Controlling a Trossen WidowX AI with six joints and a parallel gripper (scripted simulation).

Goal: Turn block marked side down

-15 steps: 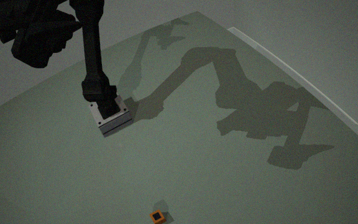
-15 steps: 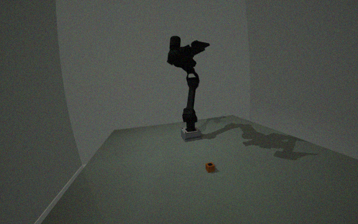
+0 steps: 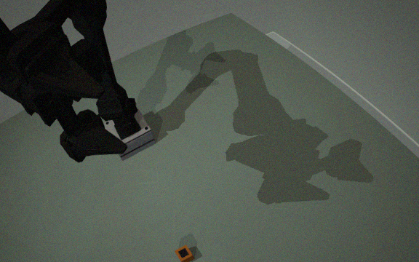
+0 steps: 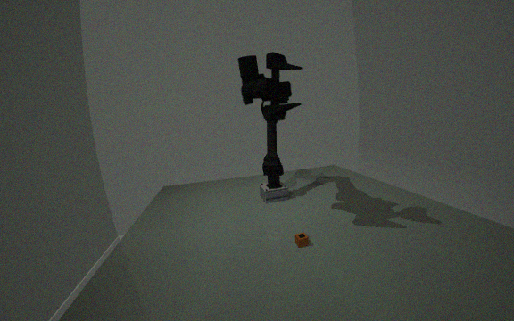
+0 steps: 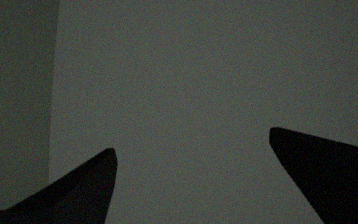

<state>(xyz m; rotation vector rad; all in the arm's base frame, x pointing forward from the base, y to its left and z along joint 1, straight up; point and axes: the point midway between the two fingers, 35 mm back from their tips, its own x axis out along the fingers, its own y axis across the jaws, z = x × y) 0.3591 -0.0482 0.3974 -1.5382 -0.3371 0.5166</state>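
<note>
Now: the orange block 43 cm below my gripper tip and 1 cm to the right of it.
</note>
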